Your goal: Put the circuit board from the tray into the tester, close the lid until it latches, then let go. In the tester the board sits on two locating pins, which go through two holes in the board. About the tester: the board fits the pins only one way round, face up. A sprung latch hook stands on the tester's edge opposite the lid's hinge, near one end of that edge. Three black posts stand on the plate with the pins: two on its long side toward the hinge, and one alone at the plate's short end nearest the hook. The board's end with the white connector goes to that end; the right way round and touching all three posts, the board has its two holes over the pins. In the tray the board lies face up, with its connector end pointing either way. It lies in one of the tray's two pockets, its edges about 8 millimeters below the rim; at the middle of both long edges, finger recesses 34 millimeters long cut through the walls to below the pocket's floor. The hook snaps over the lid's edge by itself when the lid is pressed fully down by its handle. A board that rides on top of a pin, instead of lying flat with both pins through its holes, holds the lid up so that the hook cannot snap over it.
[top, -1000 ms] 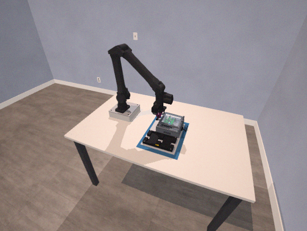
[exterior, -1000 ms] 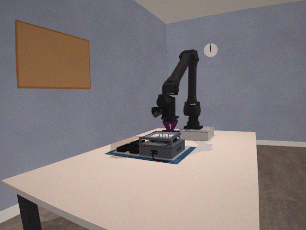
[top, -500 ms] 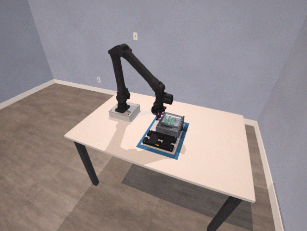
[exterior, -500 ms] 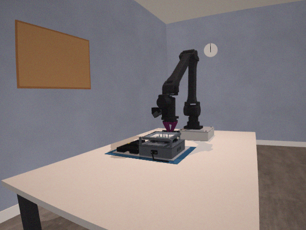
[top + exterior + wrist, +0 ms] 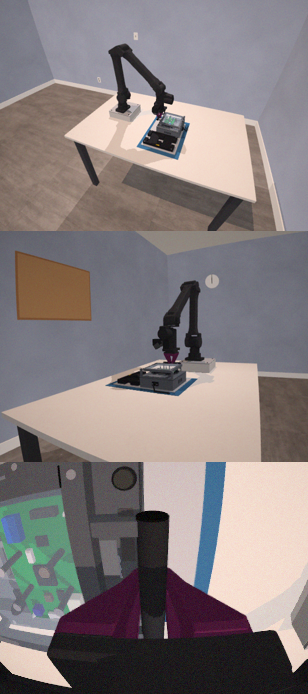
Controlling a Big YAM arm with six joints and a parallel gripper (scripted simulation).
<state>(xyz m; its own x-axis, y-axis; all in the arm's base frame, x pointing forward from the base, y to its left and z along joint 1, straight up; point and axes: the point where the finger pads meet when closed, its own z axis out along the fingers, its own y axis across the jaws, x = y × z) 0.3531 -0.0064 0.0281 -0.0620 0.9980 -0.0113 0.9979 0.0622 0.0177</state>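
Right now my hand is 2 cm short of the small latch hook and 6 cm to the right of it. The rest, counted from my hand: clear lid: 9 cm ahead, 1 cm to the left; green circuit board: 8 cm ahead, 1 cm to the left, 1 cm below.
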